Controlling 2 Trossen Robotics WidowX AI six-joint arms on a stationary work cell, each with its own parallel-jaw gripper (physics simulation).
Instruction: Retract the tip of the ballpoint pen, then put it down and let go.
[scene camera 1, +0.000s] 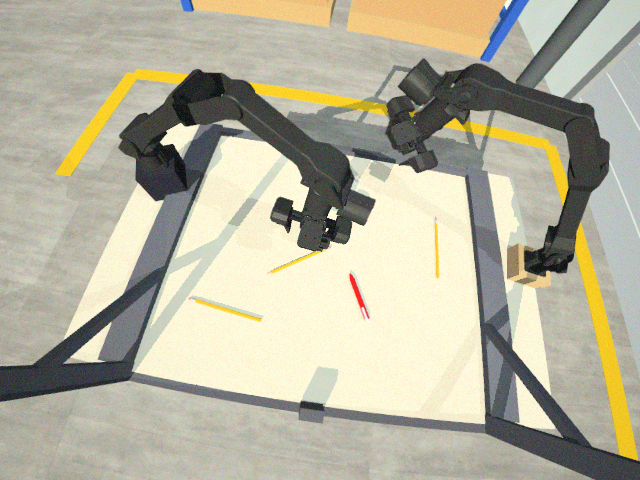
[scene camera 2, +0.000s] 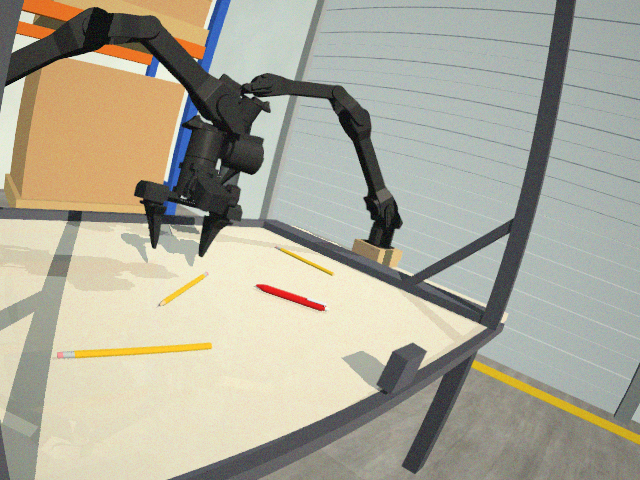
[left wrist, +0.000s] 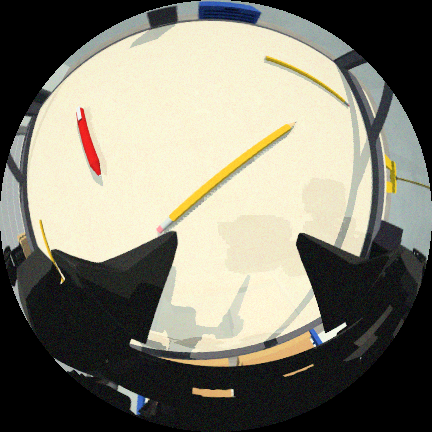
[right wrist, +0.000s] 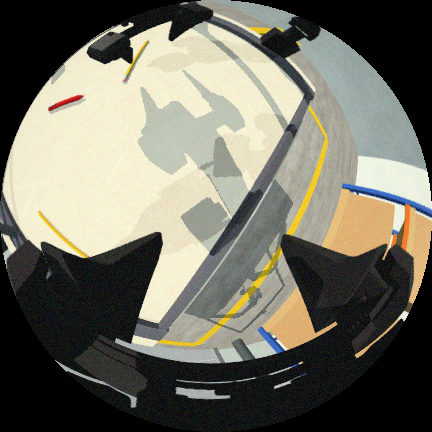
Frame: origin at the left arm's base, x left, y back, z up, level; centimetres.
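Seen in the pictures: left gripper, between the fingertips: (scene camera 2: 177, 252) (left wrist: 240, 238) (right wrist: 150, 49); right gripper, between the fingertips: (scene camera 1: 393, 149) (right wrist: 224, 240); left arm's base, origin of its link: (scene camera 1: 154, 161); right arm's base, origin of its link: (scene camera 1: 534, 263) (scene camera 2: 379, 245).
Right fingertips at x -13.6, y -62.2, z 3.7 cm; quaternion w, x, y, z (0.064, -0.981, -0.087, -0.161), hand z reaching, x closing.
Observation:
Pixels of each thing's top centre, then the offset from my right fingertips to it. Level surfaces: height alone.
- red ballpoint pen, centre of its top: (left wrist: 80, 133) (scene camera 2: 292, 291) (scene camera 1: 359, 295) dx -33.0, dy +18.8, dz -12.8 cm
- pale table, height of its surface: dz -14.3 cm
- yellow pencil, centre of its top: (left wrist: 236, 163) (scene camera 2: 185, 285) (scene camera 1: 298, 259) (right wrist: 136, 53) dx -19.5, dy +31.1, dz -13.5 cm
- third pencil, centre of its top: (right wrist: 60, 236) (scene camera 2: 303, 258) (scene camera 1: 437, 246) dx -25.7, dy -8.5, dz -13.6 cm
- dark block, centre of its top: (scene camera 2: 409, 349) (scene camera 1: 311, 414) dx -53.9, dy +37.3, dz -8.6 cm
The red ballpoint pen (scene camera 1: 357, 294) (scene camera 2: 290, 297) (left wrist: 89, 145) (right wrist: 66, 102) lies flat on the pale table (scene camera 1: 392, 361) (scene camera 2: 289, 392). Its cone end points toward the arms' side, and its white clip end toward the near edge in scene camera 1. Whether the writing tip is out is too small to tell. My left gripper (scene camera 1: 311, 223) (scene camera 2: 177, 251) (left wrist: 240, 238) is open and empty, above the table, up and left of the pen in scene camera 1. My right gripper (right wrist: 224, 240) is open and empty, high over the far table edge, away from the pen; the left arm largely hides it in scene camera 2.
A yellow pencil (scene camera 1: 297, 260) (scene camera 2: 183, 289) (left wrist: 230, 172) lies near the left gripper. Another pencil (scene camera 1: 226, 308) (scene camera 2: 134, 351) lies at lower left, and a third pencil (scene camera 1: 436, 248) (scene camera 2: 305, 260) at right. A dark block (scene camera 1: 311, 411) (scene camera 2: 403, 367) stands on the near edge.

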